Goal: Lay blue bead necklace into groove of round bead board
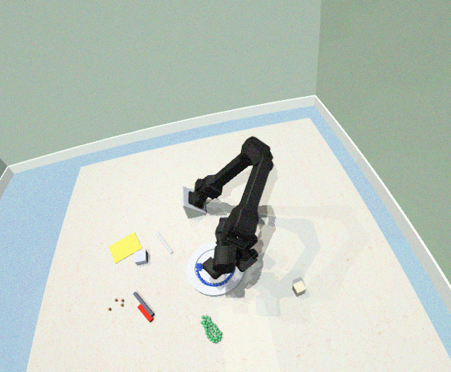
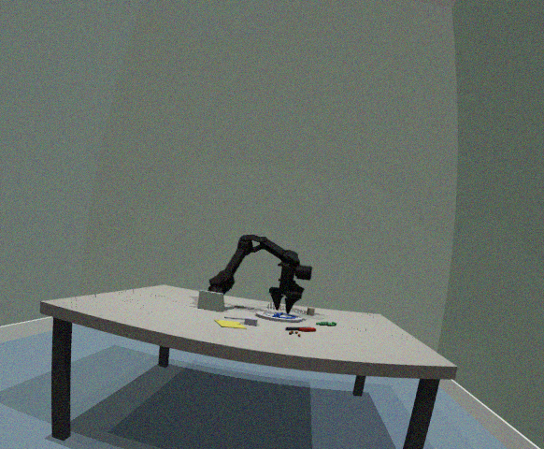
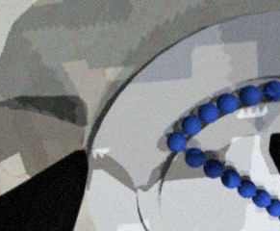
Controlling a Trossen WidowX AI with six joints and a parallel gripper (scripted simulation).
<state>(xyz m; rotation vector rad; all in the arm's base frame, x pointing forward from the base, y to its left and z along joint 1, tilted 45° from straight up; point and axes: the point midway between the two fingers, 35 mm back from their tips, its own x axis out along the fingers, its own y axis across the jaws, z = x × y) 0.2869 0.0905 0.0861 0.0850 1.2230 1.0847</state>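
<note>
Right now the round bead board is 60 mm to the right of my gripper tip and 10 mm below it. Round my gripper tip: grey tool (310 mm to the right, 120 mm ahead, 20 mm below); then cream cube (200 mm to the left, 120 mm ahead); then stick (260 mm to the right, 130 mm behind, 20 mm below).
</note>
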